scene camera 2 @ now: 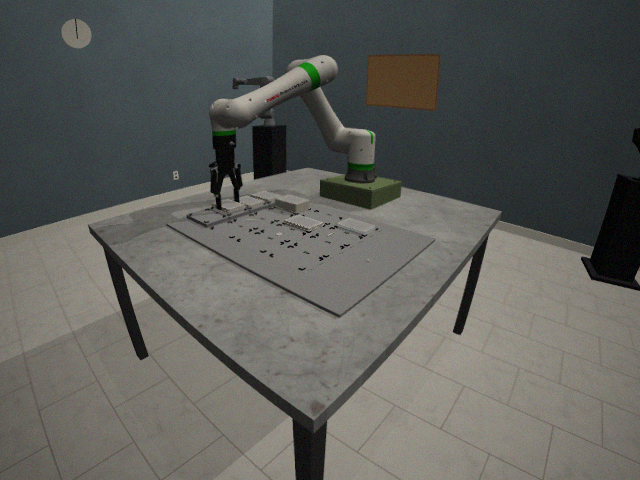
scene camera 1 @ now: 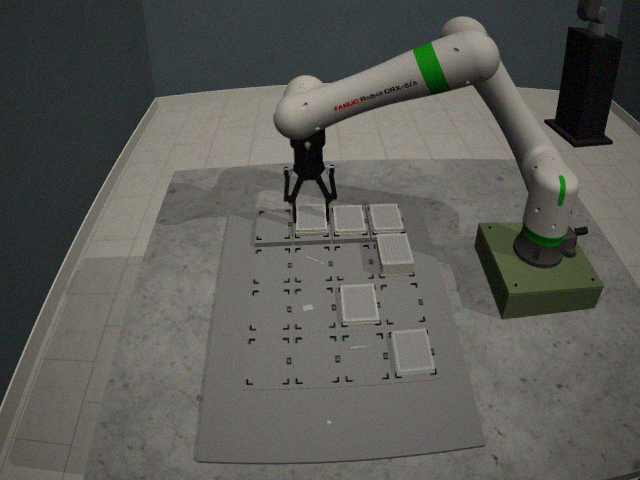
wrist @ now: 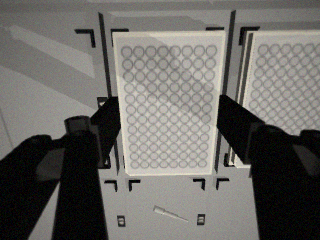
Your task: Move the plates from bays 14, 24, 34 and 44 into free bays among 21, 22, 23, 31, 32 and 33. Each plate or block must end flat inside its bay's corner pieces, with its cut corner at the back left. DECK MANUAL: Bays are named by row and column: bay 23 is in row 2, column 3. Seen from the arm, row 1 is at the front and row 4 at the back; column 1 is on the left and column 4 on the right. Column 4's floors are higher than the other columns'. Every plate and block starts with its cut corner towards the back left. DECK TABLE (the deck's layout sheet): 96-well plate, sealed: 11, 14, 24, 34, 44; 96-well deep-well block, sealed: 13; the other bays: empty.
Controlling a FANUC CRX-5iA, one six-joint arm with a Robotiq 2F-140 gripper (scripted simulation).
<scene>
gripper: scene camera 2; scene camera 1; wrist 168, 110
same spot on gripper: (scene camera 2: 216, 184) = (scene camera 1: 288, 190)
</scene>
